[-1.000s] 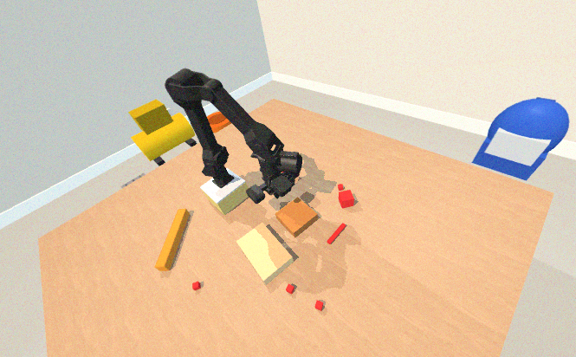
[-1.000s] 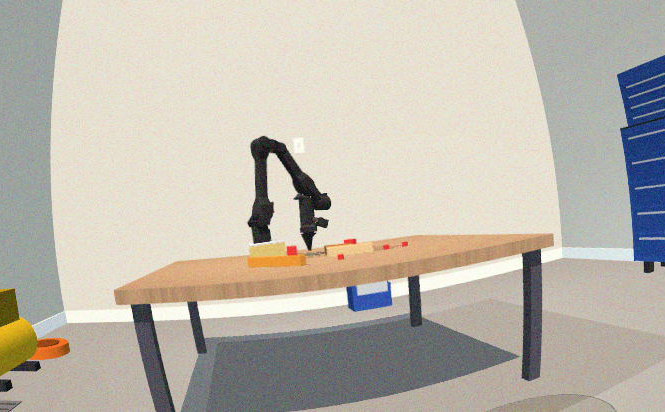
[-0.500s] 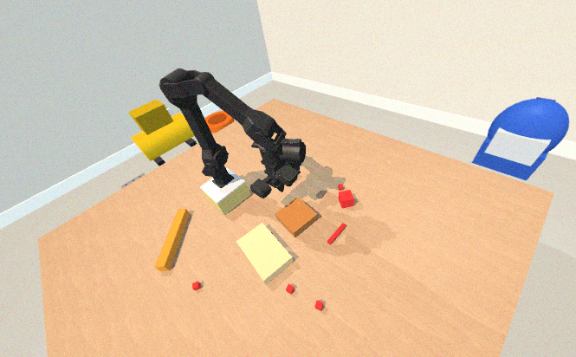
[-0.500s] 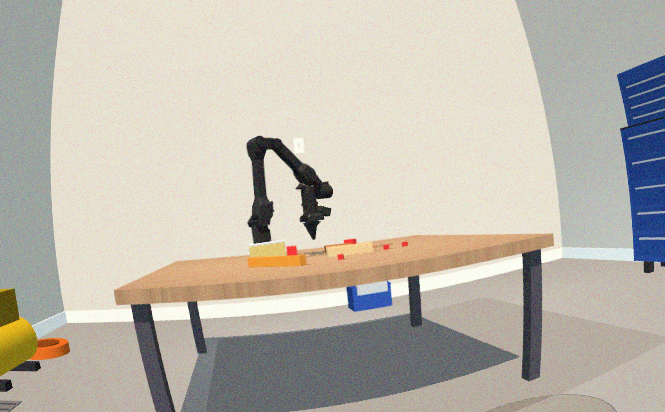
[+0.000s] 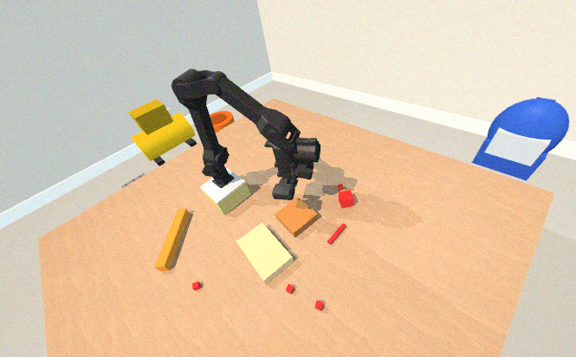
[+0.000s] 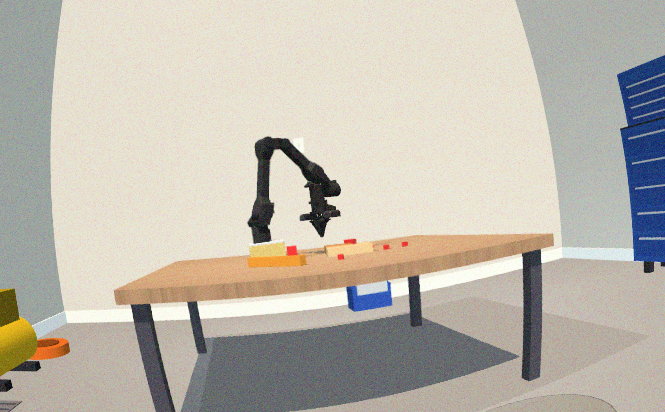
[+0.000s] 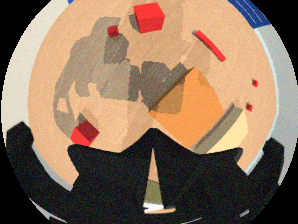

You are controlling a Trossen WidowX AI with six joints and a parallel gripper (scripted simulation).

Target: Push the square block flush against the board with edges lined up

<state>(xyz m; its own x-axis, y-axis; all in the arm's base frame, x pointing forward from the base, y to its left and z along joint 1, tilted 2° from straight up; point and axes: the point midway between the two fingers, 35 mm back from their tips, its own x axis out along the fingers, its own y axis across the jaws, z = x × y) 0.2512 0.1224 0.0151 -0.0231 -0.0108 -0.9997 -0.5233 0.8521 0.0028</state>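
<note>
Right now the orange square block is 5 cm to the right of my gripper tip, 5 cm below it and 5 cm ahead of it. Also, from my gripper tip: long orange bar 37 cm to the right, 23 cm behind, 5 cm below; then red strip 19 cm ahead, 6 cm below, 1 cm to the right; then pale yellow board 20 cm to the right, 6 cm ahead, 5 cm below.
</note>
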